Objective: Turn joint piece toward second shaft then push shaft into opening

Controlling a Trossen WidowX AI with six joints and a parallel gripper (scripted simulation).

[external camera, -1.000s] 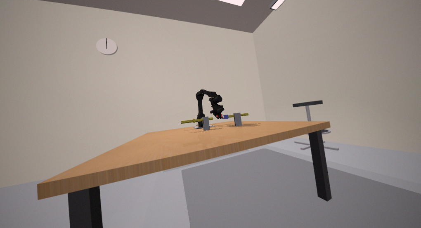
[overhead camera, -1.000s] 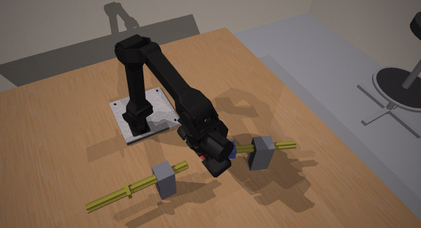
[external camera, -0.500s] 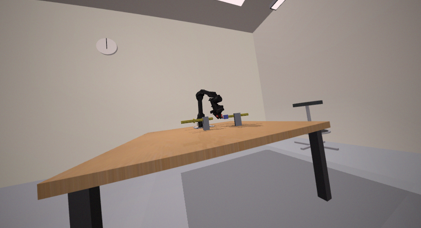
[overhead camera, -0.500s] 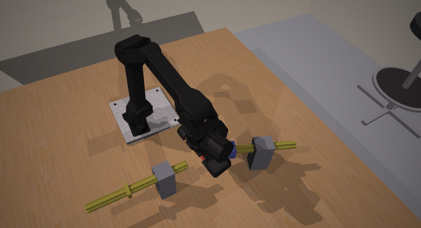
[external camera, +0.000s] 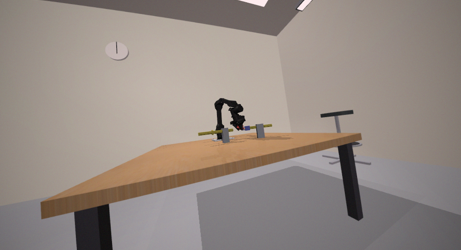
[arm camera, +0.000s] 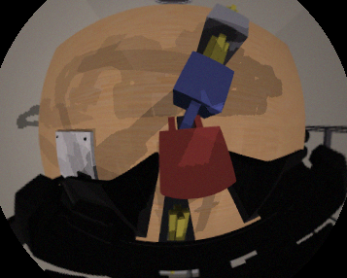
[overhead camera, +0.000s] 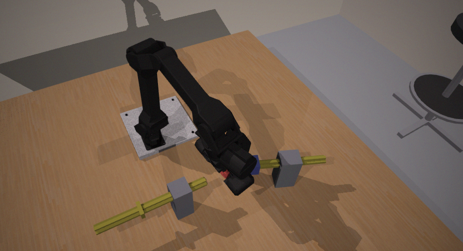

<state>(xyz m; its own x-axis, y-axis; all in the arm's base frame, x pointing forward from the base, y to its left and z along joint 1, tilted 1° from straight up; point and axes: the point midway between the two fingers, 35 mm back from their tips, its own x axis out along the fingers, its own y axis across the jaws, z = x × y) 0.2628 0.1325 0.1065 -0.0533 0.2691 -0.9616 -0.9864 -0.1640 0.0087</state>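
The red joint piece lies 30 mm above my gripper tip.
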